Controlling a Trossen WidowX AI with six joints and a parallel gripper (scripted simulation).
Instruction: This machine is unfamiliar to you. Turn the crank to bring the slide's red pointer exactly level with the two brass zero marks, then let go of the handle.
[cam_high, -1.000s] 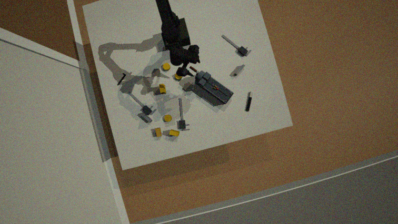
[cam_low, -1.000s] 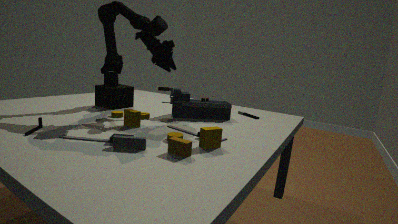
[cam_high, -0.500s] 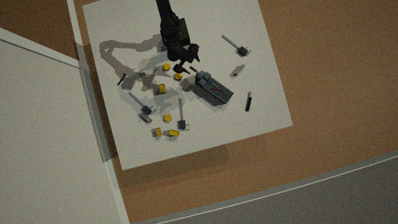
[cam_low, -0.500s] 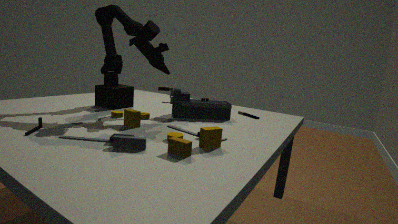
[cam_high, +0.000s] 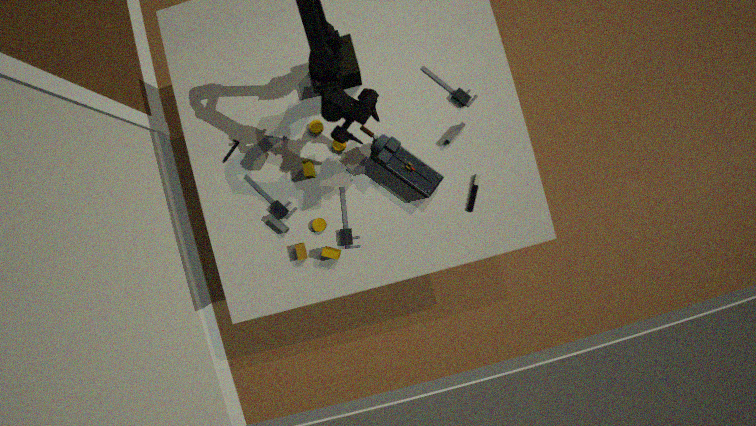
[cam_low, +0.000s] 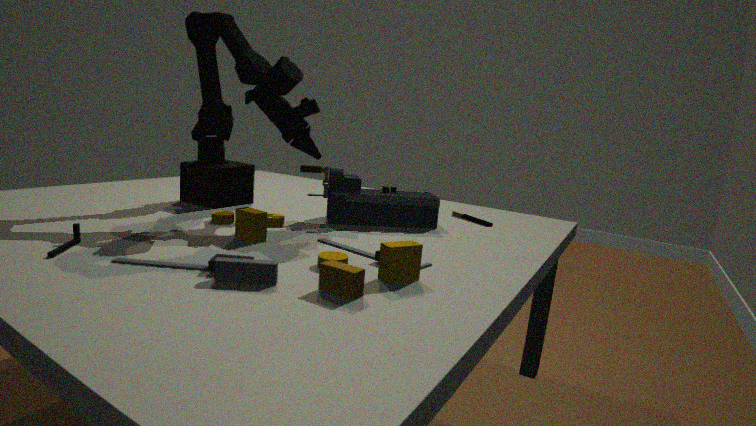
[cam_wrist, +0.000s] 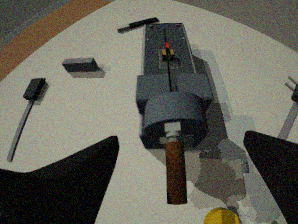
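Now: gripper tip 3 cm above the brown crank handle, 2 cm past it and 1 cm to the left of it. From my gripper tip the other things lie so: slide: 16 cm ahead, 9 cm to the left, 7 cm below; black l-shaped key: 49 cm to the right, 21 cm behind, 14 cm below; black bar: 32 cm ahead, 28 cm to the left, 14 cm below.
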